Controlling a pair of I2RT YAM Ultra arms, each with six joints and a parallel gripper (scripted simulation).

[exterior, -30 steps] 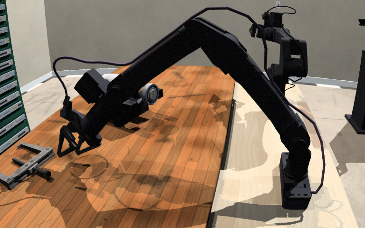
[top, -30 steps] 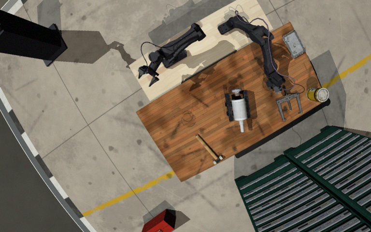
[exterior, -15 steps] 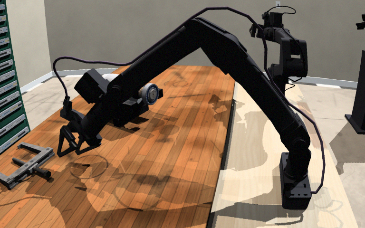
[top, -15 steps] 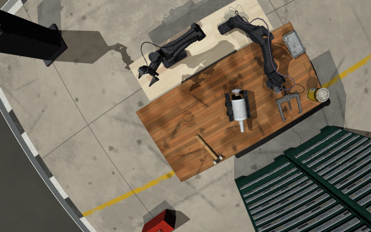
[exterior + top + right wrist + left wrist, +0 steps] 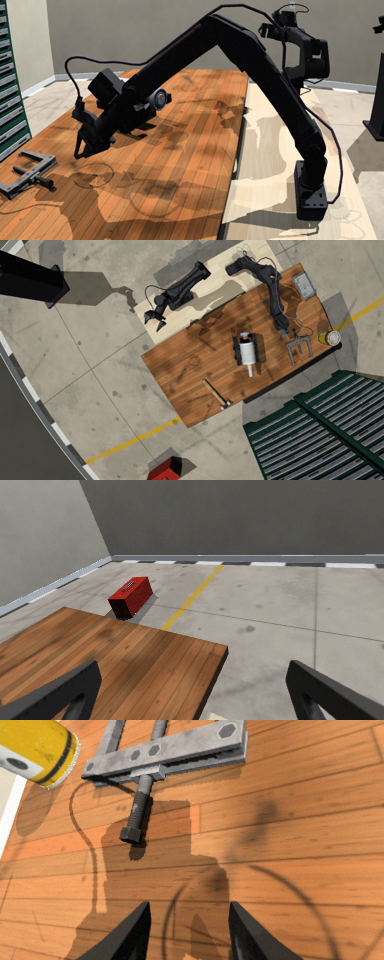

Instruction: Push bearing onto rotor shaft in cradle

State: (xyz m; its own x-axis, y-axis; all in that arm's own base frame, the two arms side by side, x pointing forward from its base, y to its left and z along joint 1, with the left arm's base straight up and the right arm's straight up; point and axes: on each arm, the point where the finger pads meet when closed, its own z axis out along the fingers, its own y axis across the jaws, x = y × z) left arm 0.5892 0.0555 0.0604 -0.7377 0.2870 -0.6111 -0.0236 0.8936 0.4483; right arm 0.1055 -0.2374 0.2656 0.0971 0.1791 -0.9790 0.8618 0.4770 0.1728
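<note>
Now: left hand 130 mm past the bearing, 300 mm to the left of it and 50 mm below it. The rest, counted from my left hand: black cradle (350 mm to the right, 10 mm below); rotor (350 mm to the right, 50 mm above).
</note>
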